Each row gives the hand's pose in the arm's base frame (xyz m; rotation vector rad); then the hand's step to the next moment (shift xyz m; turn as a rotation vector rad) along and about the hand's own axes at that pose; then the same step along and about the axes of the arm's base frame.
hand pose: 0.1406 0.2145 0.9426 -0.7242 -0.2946 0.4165
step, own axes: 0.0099 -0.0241 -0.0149 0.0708 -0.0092 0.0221
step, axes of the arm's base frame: 0.0210 -0.0202 0.0072 0.0558 0.0394 0.0304
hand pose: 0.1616 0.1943 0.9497 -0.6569 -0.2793 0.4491
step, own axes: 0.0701 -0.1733 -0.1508 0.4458 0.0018 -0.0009
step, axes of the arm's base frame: 0.1731 -0.1665 0.0041 0.3869 0.2166 0.0465
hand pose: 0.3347 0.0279 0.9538 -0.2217 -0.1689 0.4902
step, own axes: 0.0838 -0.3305 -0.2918 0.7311 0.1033 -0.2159
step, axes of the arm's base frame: 0.2825 -0.2930 -0.1890 0.6353 0.4051 -0.1552
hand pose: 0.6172 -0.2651 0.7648 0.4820 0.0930 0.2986
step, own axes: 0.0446 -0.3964 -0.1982 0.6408 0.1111 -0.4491
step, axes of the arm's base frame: 0.1145 -0.2332 -0.3618 0.5104 0.4874 -0.3558
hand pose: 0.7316 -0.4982 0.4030 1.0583 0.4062 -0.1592
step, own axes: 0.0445 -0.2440 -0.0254 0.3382 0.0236 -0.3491
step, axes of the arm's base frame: -0.0434 -0.0938 -0.2269 0.2304 0.3378 -0.2639
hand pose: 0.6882 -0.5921 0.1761 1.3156 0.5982 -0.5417
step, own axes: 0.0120 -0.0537 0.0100 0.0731 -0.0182 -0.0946
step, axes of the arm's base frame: -0.0263 -0.0195 -0.0453 0.0323 0.0878 -0.0766
